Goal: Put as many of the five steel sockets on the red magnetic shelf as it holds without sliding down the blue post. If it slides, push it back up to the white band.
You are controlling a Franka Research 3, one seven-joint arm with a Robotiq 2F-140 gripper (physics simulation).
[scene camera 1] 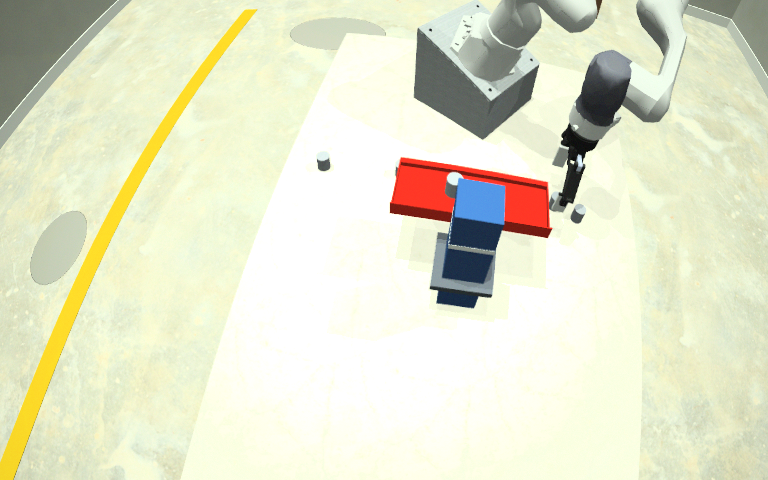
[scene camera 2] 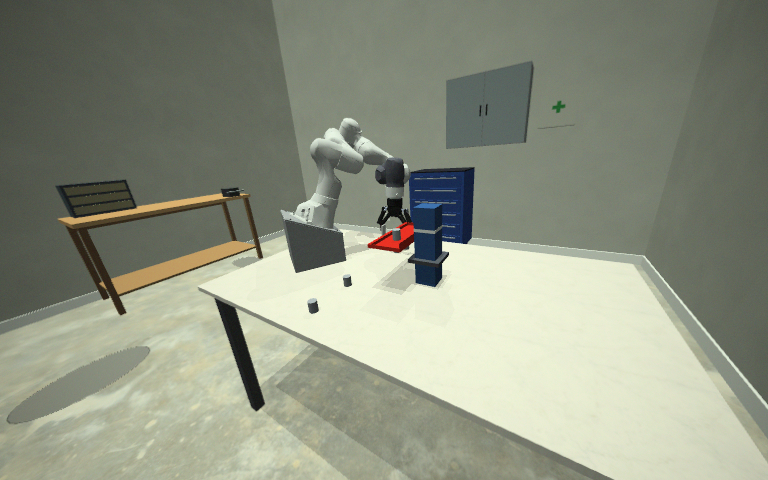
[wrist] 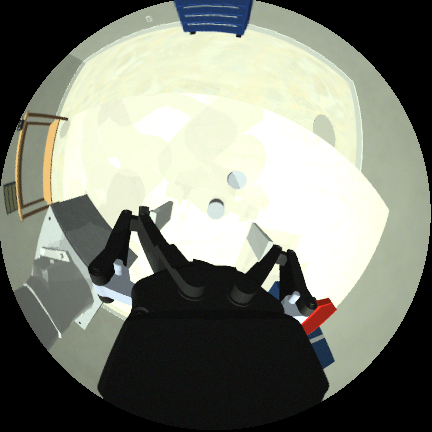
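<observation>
My gripper (scene camera 1: 562, 178) (scene camera 2: 395, 225) (wrist: 210, 220) is open and empty, low beside the shelf's right end in scene camera 1. Below its fingers is a grey socket (scene camera 1: 555, 202) (wrist: 216, 209); another socket (scene camera 1: 578, 213) (wrist: 236, 180) stands close by. One socket (scene camera 1: 453, 185) (scene camera 2: 396, 234) stands upright on the red shelf (scene camera 1: 419, 186) (scene camera 2: 387, 244) (wrist: 320, 316), near the blue post (scene camera 1: 480, 200) (scene camera 2: 428, 243) (wrist: 322, 350). A socket (scene camera 1: 397, 168) (scene camera 2: 347, 280) is partly hidden behind the shelf's left end; another (scene camera 1: 323, 161) (scene camera 2: 312, 306) stands farther left. The shelf looks near the white band (scene camera 1: 471, 247) (scene camera 2: 428, 230); its exact height is unclear.
A grey collar (scene camera 1: 438, 274) (scene camera 2: 428, 258) surrounds the post's lower part. The robot's grey base block (scene camera 1: 447, 90) (scene camera 2: 314, 247) (wrist: 85, 225) stands behind the shelf. A blue drawer cabinet (scene camera 2: 464, 206) (wrist: 215, 15) stands beyond the table.
</observation>
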